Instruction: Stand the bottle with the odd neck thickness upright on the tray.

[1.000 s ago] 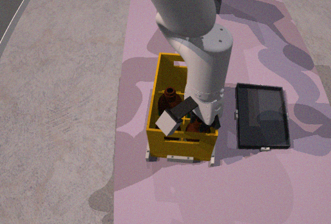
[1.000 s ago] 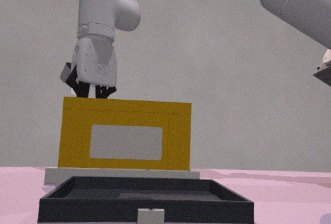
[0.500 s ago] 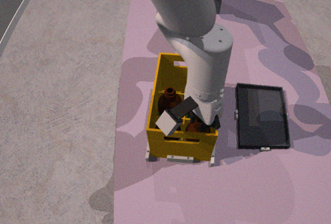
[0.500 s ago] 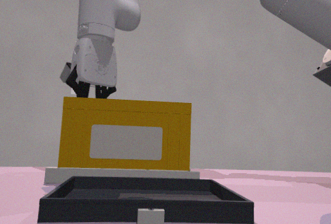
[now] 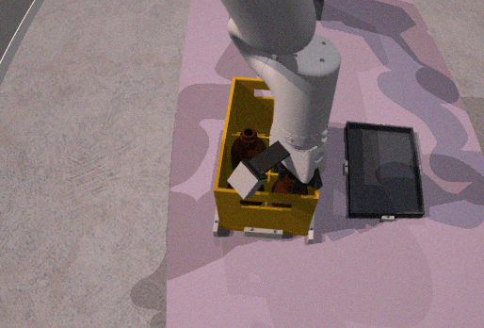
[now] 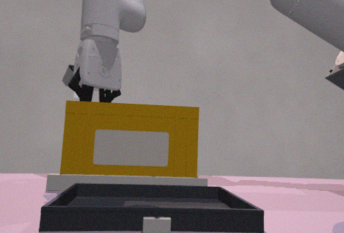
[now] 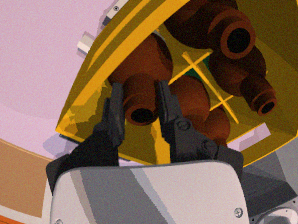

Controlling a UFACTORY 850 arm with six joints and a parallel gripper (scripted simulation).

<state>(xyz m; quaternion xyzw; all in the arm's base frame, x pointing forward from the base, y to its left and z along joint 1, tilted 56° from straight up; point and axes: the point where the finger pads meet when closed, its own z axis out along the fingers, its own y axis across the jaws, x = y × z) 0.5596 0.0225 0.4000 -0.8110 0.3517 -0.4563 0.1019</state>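
The yellow crate is 9 cm behind my hand, 7 cm below it and 3 cm to the right of it. Round my hand: tray: 25 cm to the left, 15 cm below, 8 cm behind; bottle: 17 cm behind, 7 cm below, 3 cm to the left.
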